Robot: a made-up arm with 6 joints. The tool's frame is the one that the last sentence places.
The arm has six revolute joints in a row. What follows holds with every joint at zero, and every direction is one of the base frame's. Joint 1 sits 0.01 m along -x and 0.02 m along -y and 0.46 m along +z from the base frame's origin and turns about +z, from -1.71 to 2.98 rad. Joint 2 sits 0.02 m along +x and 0.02 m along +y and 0.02 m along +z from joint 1 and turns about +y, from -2.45 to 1.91 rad. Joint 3 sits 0.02 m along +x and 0.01 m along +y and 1.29 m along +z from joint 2 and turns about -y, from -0.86 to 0.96 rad. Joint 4 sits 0.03 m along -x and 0.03 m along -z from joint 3 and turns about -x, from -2.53 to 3.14 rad. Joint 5 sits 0.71 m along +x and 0.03 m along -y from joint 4 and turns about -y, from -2.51 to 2.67 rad. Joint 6 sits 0.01 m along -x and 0.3 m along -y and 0.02 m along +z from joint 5 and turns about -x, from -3.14 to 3.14 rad. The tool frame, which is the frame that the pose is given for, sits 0.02 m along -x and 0.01 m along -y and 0.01 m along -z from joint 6; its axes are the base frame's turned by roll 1.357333, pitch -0.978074 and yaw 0.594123 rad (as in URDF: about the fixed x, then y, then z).
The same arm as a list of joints. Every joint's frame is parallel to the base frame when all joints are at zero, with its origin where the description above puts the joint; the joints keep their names.
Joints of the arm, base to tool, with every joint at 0 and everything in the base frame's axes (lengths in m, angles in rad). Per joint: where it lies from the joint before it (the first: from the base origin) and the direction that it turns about. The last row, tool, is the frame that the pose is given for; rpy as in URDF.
joint 1: axis +z xyz -0.01 -0.02 0.46
joint 2: axis +y xyz 0.02 0.02 0.02
joint 3: axis -y xyz 0.02 0.01 1.29
joint 4: axis -x xyz -0.03 0 -0.03
joint 5: axis -y xyz 0.71 -0.03 0
joint 6: axis -x xyz -0.01 -0.3 0.02
tool: xyz -0.02 -0.01 -0.01 rpy 1.3573 -0.9781 0.5941
Joint limits (rad, base to tool): -1.71..2.98 -2.45..1.91 -0.86..0.96 -2.53..3.14 -2.51..2.67 -3.14..3.14

